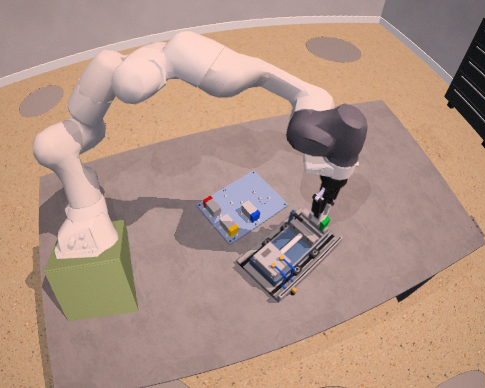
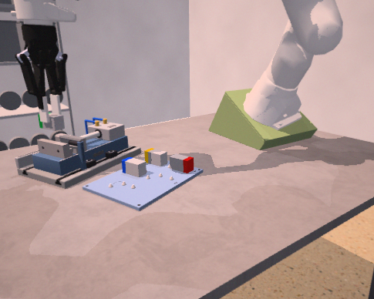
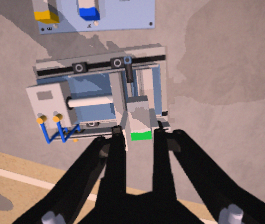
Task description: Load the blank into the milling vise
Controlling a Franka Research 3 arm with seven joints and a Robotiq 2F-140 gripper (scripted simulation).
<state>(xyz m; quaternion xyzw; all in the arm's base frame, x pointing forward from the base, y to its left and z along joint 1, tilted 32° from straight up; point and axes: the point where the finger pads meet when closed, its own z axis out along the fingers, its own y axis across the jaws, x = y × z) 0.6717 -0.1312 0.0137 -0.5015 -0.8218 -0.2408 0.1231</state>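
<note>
My gripper is now 100 mm above the fixed jaw, 20 mm to the right of it and 10 mm short of it. Also, from my hand: blue-ended blank (160 mm behind, 150 mm to the left, 150 mm below); then green-ended blank (40 mm below); then black work stop rod (90 mm below, 50 mm to the left, 40 mm behind).
</note>
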